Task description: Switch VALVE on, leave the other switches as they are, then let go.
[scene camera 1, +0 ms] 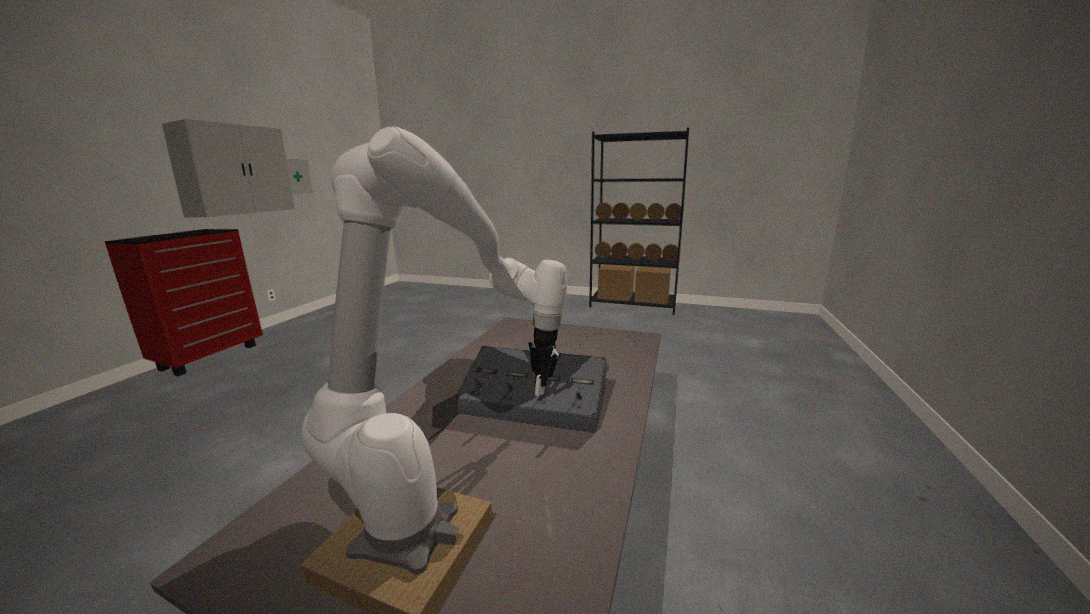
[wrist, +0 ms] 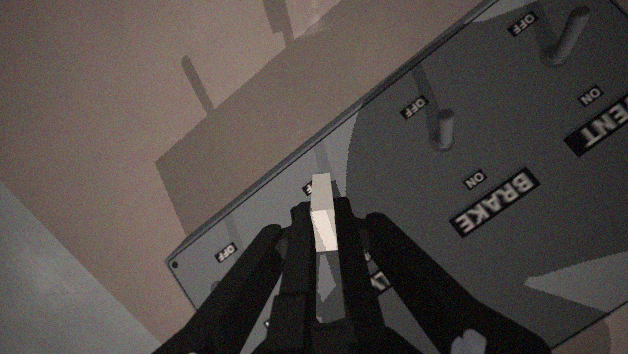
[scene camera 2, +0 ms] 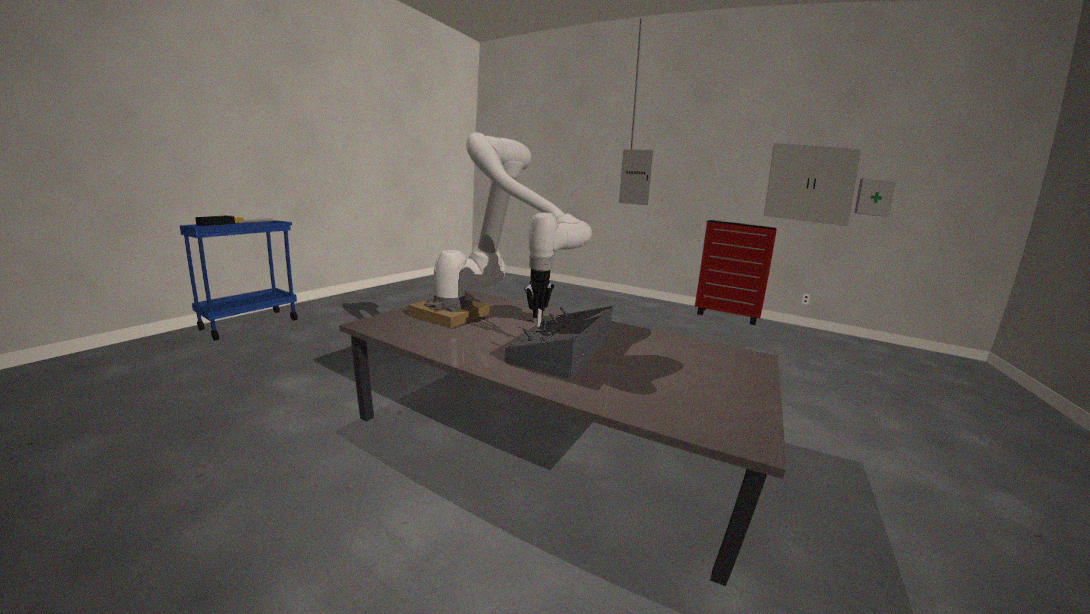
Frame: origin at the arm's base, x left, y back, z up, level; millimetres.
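Seen in the pictures: gripper, fingertip midpoint: (scene camera 1: 539, 394) (wrist: 323, 189) (scene camera 2: 537, 325); arm's base, origin of the base link: (scene camera 1: 405, 530) (scene camera 2: 449, 305).
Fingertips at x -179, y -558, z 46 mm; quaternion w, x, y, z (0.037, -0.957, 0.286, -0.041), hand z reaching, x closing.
Offsets run from my fingertips to a thing's top centre. Level surfaces: height alone.
The dark grey switch panel (scene camera 1: 526, 417) (scene camera 2: 537, 358) (wrist: 410, 200) lies sloped on the table. My gripper (scene camera 1: 540, 387) (scene camera 2: 540, 318) (wrist: 323, 189) is shut, its pale fingertips together with nothing seen between them, low over the VALVE place near that switch's OFF label. The fingers hide the VALVE lever and most of its label {dx -12, dy -104, dz +11 mm} (wrist: 381, 281), so its position cannot be told. In the wrist view the BRAKE lever {dx +112, dy -26, dz +25 mm} (wrist: 445, 130) stands to the right of the fingers, and the VENT lever {dx +232, dy -31, dz +25 mm} (wrist: 571, 37) is at the upper right. Part of another lever {dx -128, dy -16, dz +25 mm} (wrist: 215, 286) shows at the left, mostly hidden.
The brown table {dz -100 mm} (scene camera 1: 564, 488) (scene camera 2: 686, 404) carries the panel and the arm's wooden base (scene camera 1: 465, 526) (scene camera 2: 459, 318). Other levers stand close on both sides of the gripper. A red drawer cabinet (scene camera 1: 205, 297) (scene camera 2: 736, 266), a shelf rack (scene camera 1: 640, 137) and a blue cart (scene camera 2: 244, 228) stand away from the table.
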